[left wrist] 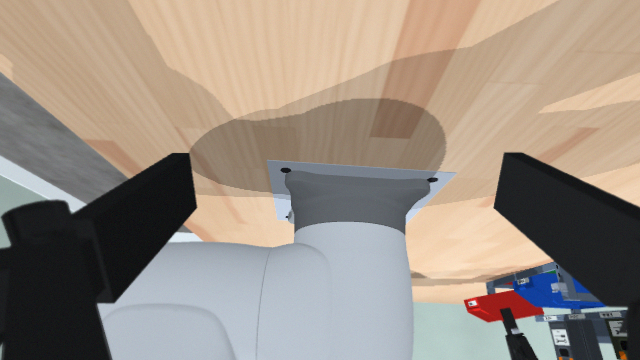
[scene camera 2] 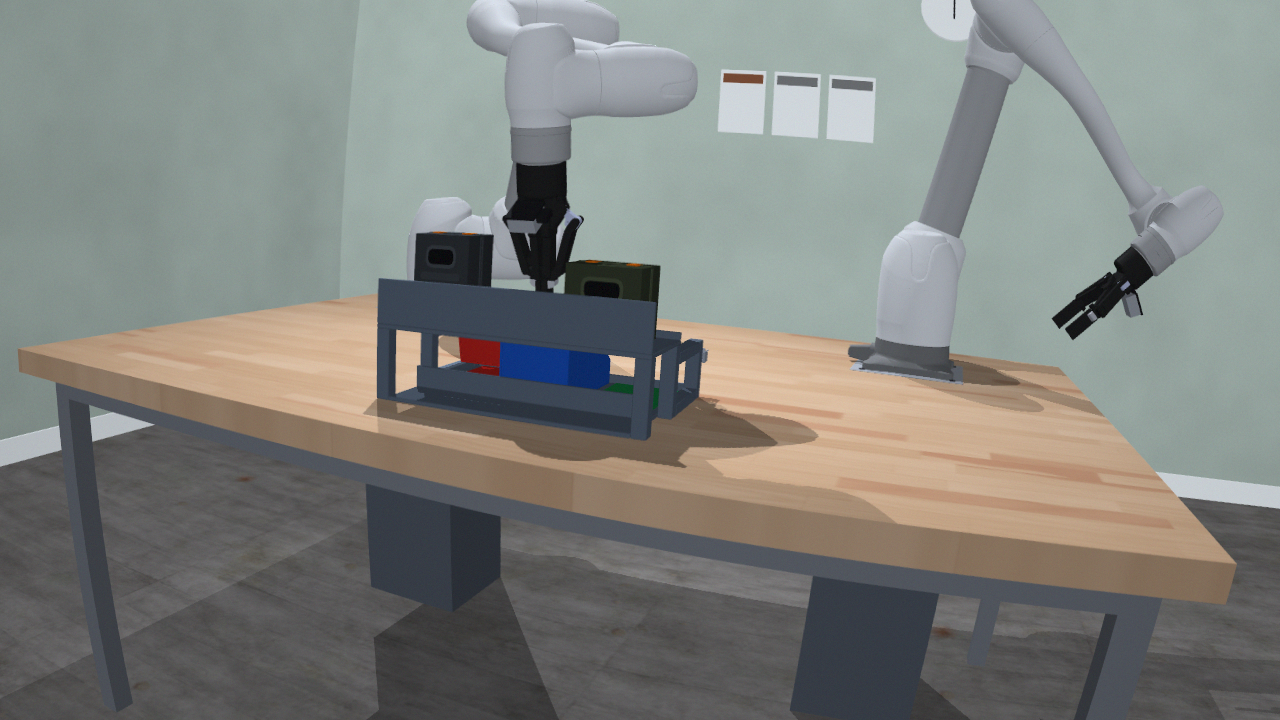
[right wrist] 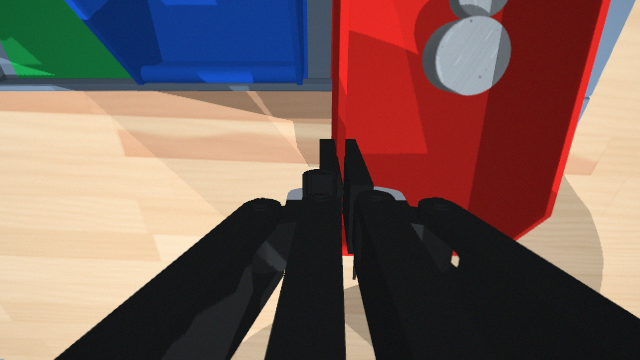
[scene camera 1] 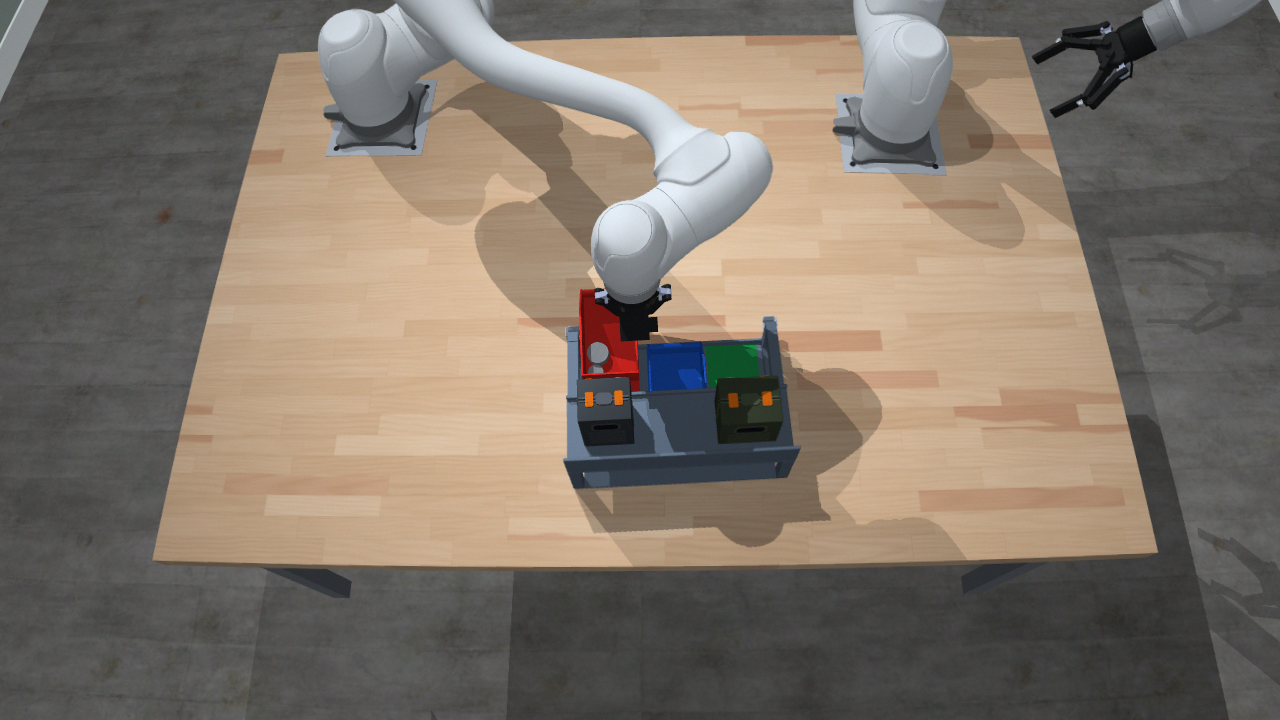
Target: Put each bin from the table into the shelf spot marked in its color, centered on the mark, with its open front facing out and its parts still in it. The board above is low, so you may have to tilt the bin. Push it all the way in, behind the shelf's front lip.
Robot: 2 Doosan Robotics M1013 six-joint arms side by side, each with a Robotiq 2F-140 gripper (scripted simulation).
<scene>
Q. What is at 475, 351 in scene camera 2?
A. A red bin.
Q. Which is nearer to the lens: the red bin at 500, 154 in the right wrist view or the blue bin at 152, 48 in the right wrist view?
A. The red bin.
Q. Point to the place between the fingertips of my right gripper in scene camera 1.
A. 635, 319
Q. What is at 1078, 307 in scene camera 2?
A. My left gripper.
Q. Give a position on a blue bin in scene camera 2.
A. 581, 369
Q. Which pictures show my left gripper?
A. The left wrist view, scene camera 2 and scene camera 1 only.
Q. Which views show the red bin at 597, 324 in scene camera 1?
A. The left wrist view, scene camera 2, the right wrist view and scene camera 1: all of them.
</scene>
